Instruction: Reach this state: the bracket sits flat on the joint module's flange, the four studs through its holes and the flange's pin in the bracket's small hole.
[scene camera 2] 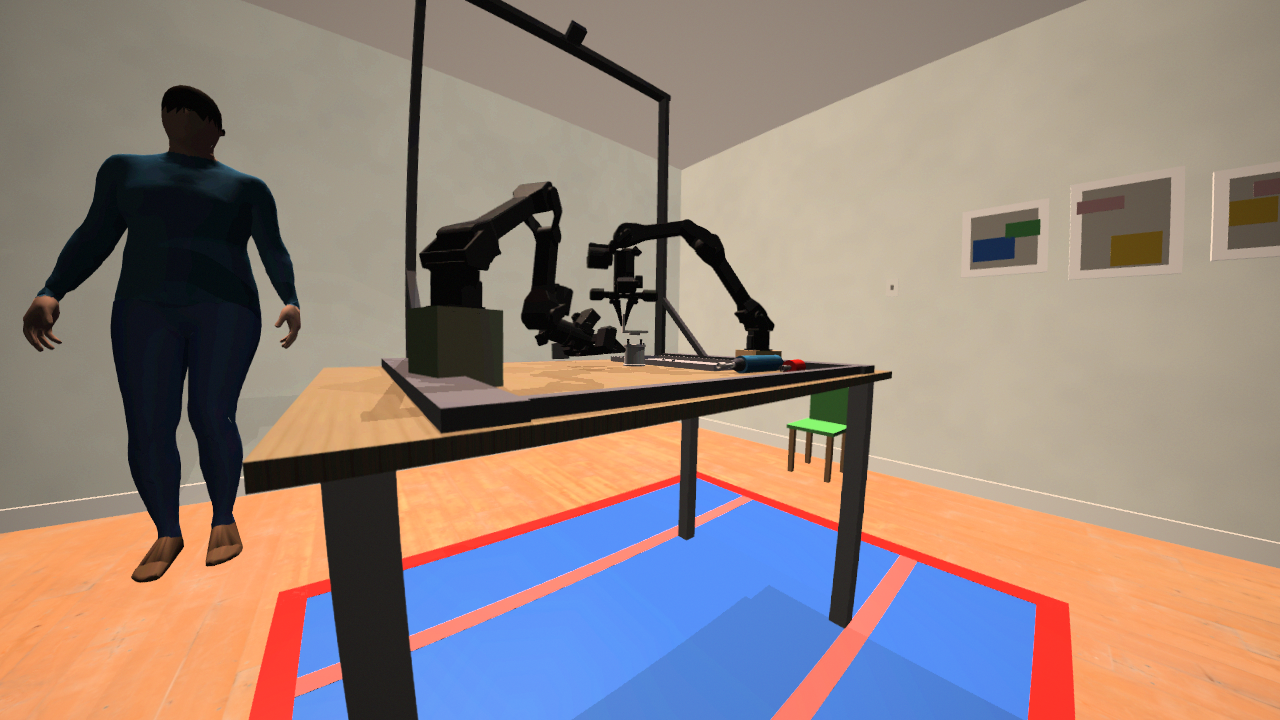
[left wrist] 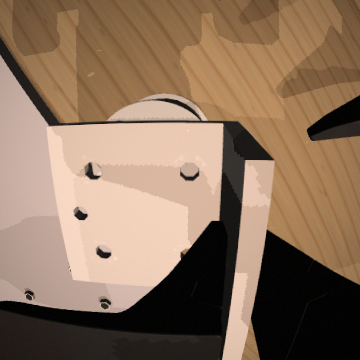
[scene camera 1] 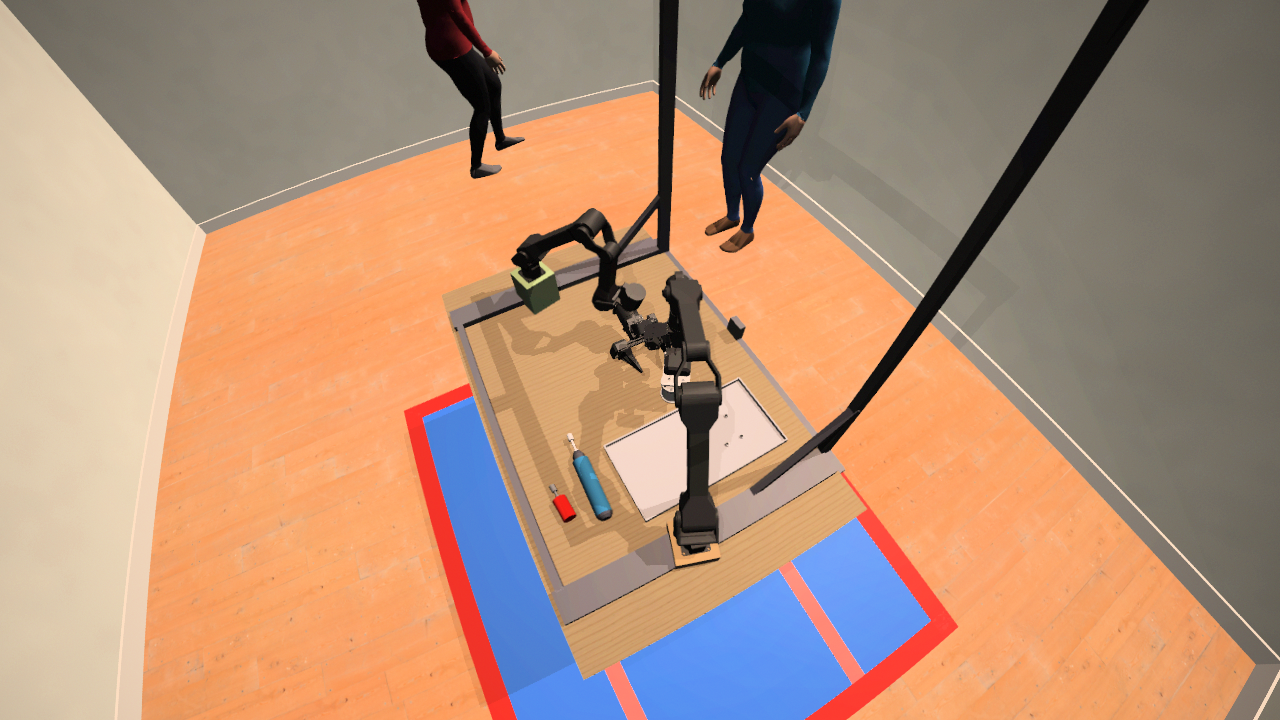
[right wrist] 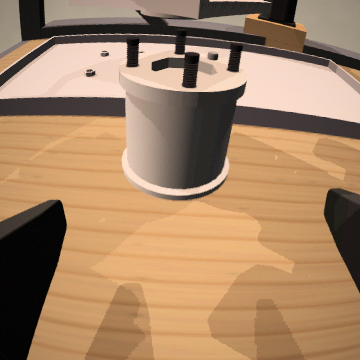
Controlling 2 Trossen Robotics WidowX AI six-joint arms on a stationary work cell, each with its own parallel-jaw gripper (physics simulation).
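Pixels of known places: left gripper, fingertip midpoint: (scene camera 2: 623,326) (left wrist: 230,232); right gripper, fingertip midpoint: (scene camera 2: 613,351) (left wrist: 267,67) (scene camera 1: 656,366) (right wrist: 198,208); left arm's base at its link origin: (scene camera 2: 758,350) (scene camera 1: 693,539) (right wrist: 276,20); right arm's base at its link origin: (scene camera 1: 532,272).
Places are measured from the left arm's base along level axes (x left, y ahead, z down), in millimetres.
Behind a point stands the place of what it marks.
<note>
The pale bracket (left wrist: 140,200) {x -39, y 403, z -52 mm} (right wrist: 170,7) {x -31, y 442, z -48 mm} (scene camera 2: 635,332) {x -11, y 412, z -46 mm} has a level plate with holes and an upright side. My left gripper (scene camera 2: 623,324) {x -54, y 433, z -64 mm} (left wrist: 230,232) {x -54, y 433, z -64 mm} is shut on that upright side. The plate hangs above the joint module (right wrist: 175,135) {x -29, y 431, z 9 mm} (scene camera 2: 634,355) {x -10, y 414, z 16 mm} (scene camera 1: 668,392), apart from its studs. In the left wrist view the plate hides most of the flange (left wrist: 160,107), whose far edge shows past it. In the right wrist view four black studs and a small pin stand up from the flange. My right gripper (right wrist: 198,208) {x -6, y 474, z 6 mm} is open and empty, low beside the module.
A white tray (scene camera 1: 644,465) {x 74, y 209, z 42 mm} (right wrist: 280,90) {x 20, y 249, z 42 mm} (left wrist: 20,175) {x -29, y 286, z 42 mm} with loose nuts (right wrist: 90,73) (left wrist: 29,295) lies beside the module. A blue screwdriver (scene camera 1: 590,483) {x 209, y 172, z 6 mm} (scene camera 2: 760,362) {x 234, y 189, z 21 mm} and a red tool (scene camera 1: 563,507) {x 279, y 126, z 12 mm} (scene camera 2: 793,364) {x 300, y 150, z 21 mm} lie on the table. One right finger (left wrist: 332,125) {x -44, y 502, z -1 mm} shows close to the bracket.
</note>
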